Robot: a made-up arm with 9 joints.
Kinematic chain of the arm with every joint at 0, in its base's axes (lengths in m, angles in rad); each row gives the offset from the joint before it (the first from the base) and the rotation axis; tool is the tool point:
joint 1: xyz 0 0 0.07 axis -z
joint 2: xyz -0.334 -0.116 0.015 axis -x
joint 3: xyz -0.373 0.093 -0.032 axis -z
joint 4: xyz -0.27 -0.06 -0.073 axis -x
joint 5: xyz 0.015 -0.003 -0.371 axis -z
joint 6: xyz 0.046 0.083 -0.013 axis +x
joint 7: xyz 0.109 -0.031 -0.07 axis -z
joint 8: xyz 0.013 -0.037 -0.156 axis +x
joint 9: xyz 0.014 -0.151 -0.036 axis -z
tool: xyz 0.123 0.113 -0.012
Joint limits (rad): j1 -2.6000..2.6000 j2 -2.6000..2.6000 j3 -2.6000..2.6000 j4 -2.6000..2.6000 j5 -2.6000..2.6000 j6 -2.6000..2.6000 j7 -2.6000..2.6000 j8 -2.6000..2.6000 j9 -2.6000..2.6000
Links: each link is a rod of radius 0.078 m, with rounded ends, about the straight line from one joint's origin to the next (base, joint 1, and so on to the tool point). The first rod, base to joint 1, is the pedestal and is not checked.
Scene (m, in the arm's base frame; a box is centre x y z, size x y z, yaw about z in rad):
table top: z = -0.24
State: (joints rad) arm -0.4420 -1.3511 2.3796 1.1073 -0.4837 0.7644 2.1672 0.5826 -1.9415
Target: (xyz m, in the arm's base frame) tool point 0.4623 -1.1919 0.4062
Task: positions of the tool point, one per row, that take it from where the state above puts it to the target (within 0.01 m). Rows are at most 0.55 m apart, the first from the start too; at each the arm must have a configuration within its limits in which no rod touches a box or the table.
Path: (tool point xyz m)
1: -0.9636 -0.0785 0.7669
2: -0.7580 -0.5311 0.9451
3: -0.3796 -0.9252 0.9409
4: 0.0715 -1.1588 0.7460
5: 0.4623 -1.1919 0.4062

